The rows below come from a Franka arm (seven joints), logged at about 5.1 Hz.
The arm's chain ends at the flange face. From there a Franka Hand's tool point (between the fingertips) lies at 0.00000 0.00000 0.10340 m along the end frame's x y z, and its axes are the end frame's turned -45 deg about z.
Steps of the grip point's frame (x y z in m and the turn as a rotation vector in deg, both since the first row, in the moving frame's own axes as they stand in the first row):
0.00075 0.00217 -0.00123 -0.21 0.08 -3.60
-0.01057 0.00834 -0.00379 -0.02 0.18 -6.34
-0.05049 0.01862 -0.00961 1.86 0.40 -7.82
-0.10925 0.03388 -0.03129 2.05 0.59 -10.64
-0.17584 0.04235 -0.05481 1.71 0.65 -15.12
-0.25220 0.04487 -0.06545 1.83 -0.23 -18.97
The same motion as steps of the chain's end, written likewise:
0.00169 0.00085 -0.00123 -0.09 0.21 -3.60
-0.00182 0.01359 -0.00379 0.11 0.14 -6.34
-0.02048 0.05162 -0.00955 1.60 -1.03 -7.82
-0.05113 0.10438 -0.03122 1.87 -1.03 -10.64
-0.09266 0.15708 -0.05476 1.67 -0.75 -15.12
-0.14369 0.21163 -0.06540 1.13 -1.46 -18.97

